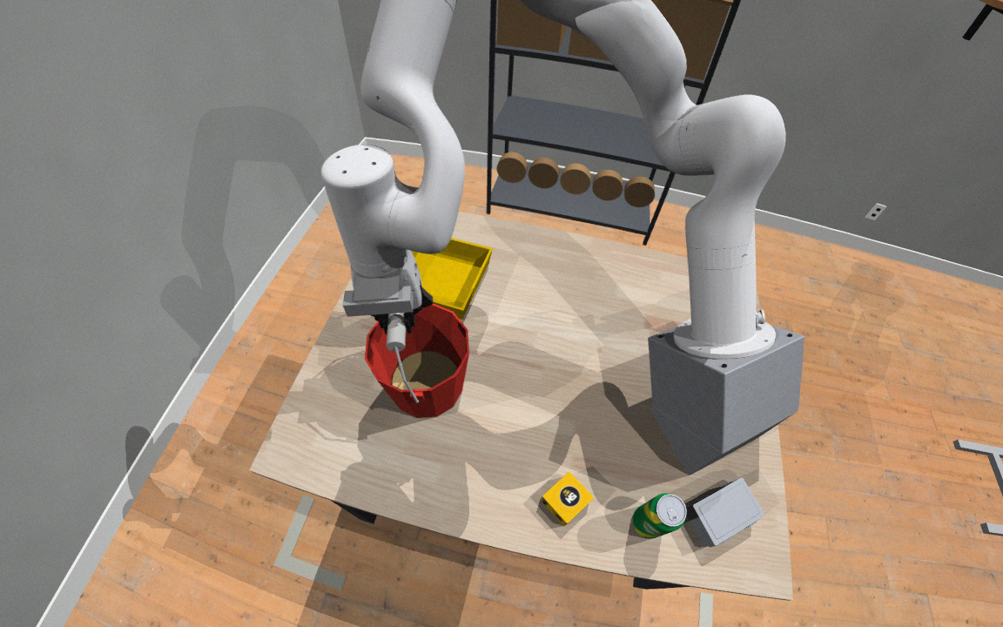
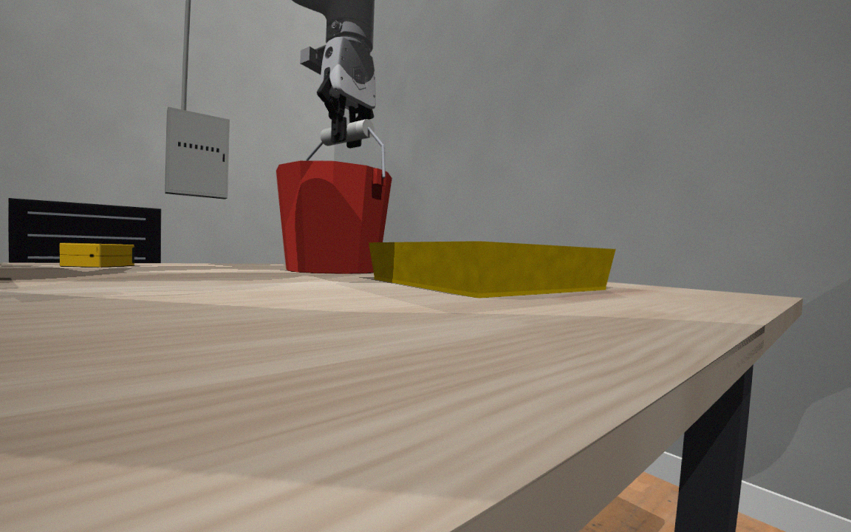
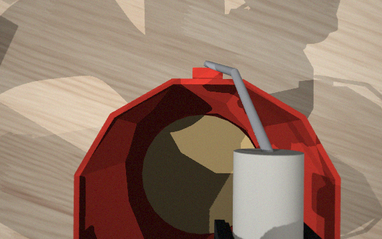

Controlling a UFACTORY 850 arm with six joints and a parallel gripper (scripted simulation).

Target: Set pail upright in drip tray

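Now: the red pail 2 cm behind my hand and 10 cm below it. From my hand the other things lie so: yellow drip tray 1 cm behind, 31 cm to the right, 23 cm below; then wire handle 1 cm behind, 3 cm below; then grey box 64 cm behind, 26 cm to the left, 22 cm below.
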